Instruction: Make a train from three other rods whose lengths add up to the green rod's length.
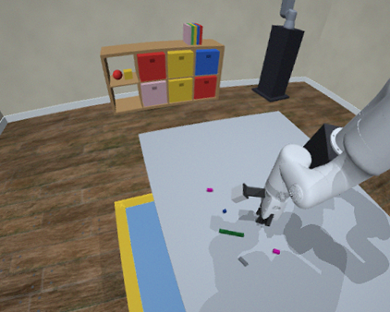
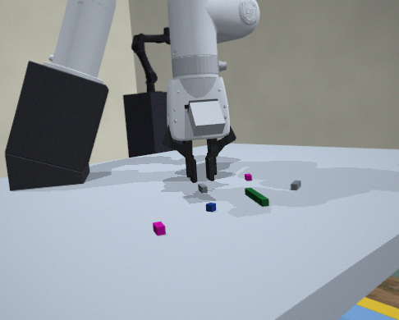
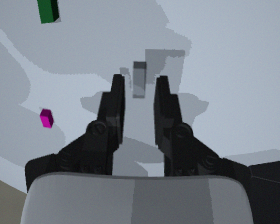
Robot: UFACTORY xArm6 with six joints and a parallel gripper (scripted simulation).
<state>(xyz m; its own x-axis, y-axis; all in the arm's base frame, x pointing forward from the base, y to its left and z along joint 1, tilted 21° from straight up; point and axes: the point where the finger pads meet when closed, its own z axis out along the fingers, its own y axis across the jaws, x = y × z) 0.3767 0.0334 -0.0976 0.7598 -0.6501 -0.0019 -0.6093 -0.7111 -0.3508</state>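
My hand is 110 mm short of the green rod, 10 mm to the left of it and 30 mm above it. Also, from my hand: blue rod: 90 mm ahead, 90 mm to the right, 30 mm below.
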